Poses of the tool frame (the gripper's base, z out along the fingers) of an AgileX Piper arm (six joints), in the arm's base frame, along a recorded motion.
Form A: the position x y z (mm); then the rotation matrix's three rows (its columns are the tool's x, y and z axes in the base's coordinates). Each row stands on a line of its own.
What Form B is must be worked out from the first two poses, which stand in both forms.
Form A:
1:
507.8, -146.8, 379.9
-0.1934, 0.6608, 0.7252
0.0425, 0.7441, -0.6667
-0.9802, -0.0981, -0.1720
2:
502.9, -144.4, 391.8
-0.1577, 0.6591, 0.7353
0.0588, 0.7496, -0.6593
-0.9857, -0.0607, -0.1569
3:
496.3, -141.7, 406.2
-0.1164, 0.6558, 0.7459
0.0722, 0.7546, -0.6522
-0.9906, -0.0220, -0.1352
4:
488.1, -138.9, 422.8
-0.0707, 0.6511, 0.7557
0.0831, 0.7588, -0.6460
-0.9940, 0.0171, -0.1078
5:
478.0, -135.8, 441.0
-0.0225, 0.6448, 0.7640
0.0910, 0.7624, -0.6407
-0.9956, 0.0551, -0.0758
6:
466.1, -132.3, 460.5
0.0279, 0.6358, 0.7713
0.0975, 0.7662, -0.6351
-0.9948, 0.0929, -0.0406
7:
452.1, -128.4, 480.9
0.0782, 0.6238, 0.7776
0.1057, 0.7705, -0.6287
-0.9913, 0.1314, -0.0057
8:
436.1, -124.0, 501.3
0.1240, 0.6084, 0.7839
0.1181, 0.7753, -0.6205
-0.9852, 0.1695, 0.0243
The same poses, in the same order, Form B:
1: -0.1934, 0.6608, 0.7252, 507.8; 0.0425, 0.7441, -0.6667, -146.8; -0.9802, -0.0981, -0.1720, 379.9; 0, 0, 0, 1
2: -0.1577, 0.6591, 0.7353, 502.9; 0.0588, 0.7496, -0.6593, -144.4; -0.9857, -0.0607, -0.1569, 391.8; 0, 0, 0, 1
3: -0.1164, 0.6558, 0.7459, 496.3; 0.0722, 0.7546, -0.6522, -141.7; -0.9906, -0.0220, -0.1352, 406.2; 0, 0, 0, 1
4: -0.0707, 0.6511, 0.7557, 488.1; 0.0831, 0.7588, -0.6460, -138.9; -0.9940, 0.0171, -0.1078, 422.8; 0, 0, 0, 1
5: -0.0225, 0.6448, 0.7640, 478.0; 0.0910, 0.7624, -0.6407, -135.8; -0.9956, 0.0551, -0.0758, 441.0; 0, 0, 0, 1
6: 0.0279, 0.6358, 0.7713, 466.1; 0.0975, 0.7662, -0.6351, -132.3; -0.9948, 0.0929, -0.0406, 460.5; 0, 0, 0, 1
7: 0.0782, 0.6238, 0.7776, 452.1; 0.1057, 0.7705, -0.6287, -128.4; -0.9913, 0.1314, -0.0057, 480.9; 0, 0, 0, 1
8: 0.1240, 0.6084, 0.7839, 436.1; 0.1181, 0.7753, -0.6205, -124.0; -0.9852, 0.1695, 0.0243, 501.3; 0, 0, 0, 1
